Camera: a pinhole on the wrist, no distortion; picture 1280 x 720 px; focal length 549.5 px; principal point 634.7 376.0 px. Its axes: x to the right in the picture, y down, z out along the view. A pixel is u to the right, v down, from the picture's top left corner.
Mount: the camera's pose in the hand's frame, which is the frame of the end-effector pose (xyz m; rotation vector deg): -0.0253 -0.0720 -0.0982 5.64 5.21 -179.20
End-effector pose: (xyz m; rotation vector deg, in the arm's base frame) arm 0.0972 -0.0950 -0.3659 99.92 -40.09 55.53
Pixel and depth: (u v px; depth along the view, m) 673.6 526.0 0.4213
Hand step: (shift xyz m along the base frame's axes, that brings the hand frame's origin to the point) 0.2205 -0.2170 -0.2313
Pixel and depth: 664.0 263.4 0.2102
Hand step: 0.0403 -0.0902 -0.0851
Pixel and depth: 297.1 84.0 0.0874
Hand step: 0.0344 0.0149 0.0057
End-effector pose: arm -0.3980 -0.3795 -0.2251 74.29 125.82 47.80
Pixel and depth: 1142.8 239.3 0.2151
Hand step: 0.1568 -0.1949 -0.0807
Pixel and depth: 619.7 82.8 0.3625
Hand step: 0.2575 0.0752 -0.1232
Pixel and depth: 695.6 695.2 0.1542
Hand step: -0.0496 -0.0957 -0.1500
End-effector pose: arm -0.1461 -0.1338 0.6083 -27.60 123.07 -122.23
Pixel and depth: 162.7 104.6 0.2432
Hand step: -0.1191 -0.2040 -0.0126
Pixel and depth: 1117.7 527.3 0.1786
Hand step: 0.2228 -0.0097 0.0973
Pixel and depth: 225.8 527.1 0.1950
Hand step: -0.0520 -0.1255 0.1484
